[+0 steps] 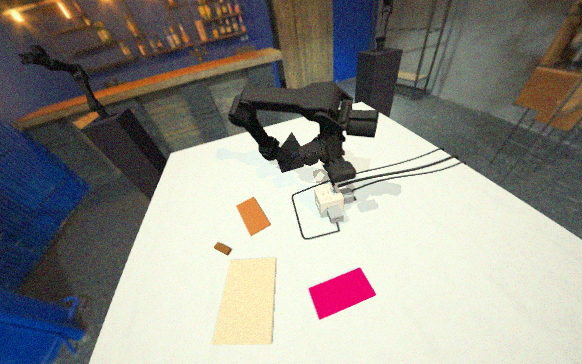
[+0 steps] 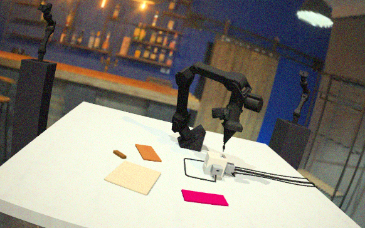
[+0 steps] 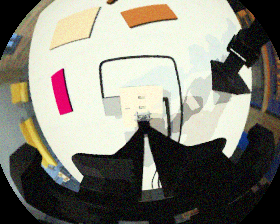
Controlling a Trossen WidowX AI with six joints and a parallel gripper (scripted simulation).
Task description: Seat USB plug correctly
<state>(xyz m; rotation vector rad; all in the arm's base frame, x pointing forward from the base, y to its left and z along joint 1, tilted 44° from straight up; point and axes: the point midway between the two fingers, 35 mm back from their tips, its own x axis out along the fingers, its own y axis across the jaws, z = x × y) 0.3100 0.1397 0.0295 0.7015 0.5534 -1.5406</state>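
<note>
The USB plug is 2 cm below my gripper tip. The rest, counted from my gripper tip: brown block 2 cm ahead, 39 cm to the right, 13 cm below; magenta card 26 cm ahead, 10 cm to the right, 13 cm below; orange card 8 cm behind, 28 cm to the right, 13 cm below.
</note>
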